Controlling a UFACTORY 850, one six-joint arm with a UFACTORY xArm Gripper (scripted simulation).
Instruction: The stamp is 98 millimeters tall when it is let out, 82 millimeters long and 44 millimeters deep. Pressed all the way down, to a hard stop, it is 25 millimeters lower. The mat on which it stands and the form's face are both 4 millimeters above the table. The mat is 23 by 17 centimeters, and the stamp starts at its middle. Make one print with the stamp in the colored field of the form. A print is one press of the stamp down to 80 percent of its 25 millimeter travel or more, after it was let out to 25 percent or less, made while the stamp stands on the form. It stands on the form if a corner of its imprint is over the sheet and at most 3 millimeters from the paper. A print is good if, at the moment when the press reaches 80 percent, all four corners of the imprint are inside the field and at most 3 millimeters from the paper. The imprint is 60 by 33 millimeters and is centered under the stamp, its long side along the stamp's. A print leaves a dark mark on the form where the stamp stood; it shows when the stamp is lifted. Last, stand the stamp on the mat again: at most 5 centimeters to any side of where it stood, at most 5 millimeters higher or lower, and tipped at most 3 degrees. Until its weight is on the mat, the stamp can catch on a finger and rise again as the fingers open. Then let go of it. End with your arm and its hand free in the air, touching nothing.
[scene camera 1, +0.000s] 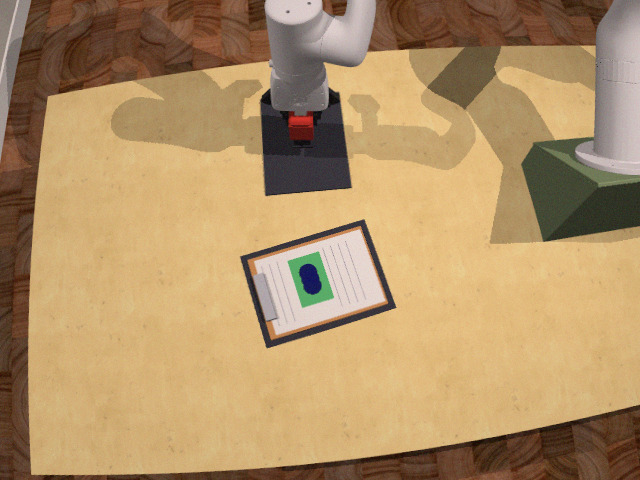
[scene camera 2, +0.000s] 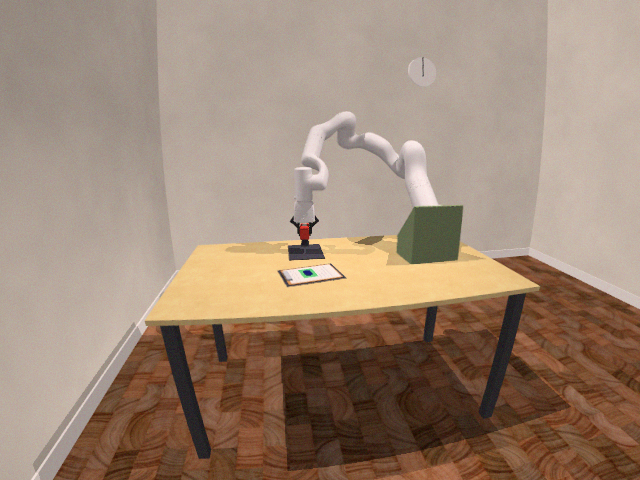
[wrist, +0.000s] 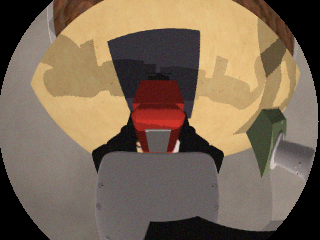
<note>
In view: my gripper (scene camera 1: 302, 119), a stamp (scene camera 1: 301, 127) and a mat (scene camera 1: 287, 170).
The stamp shows as well in the wrist view (wrist: 158, 116). My gripper shows as well in the wrist view (wrist: 158, 109). The mat also shows in the wrist view (wrist: 170, 50).
</note>
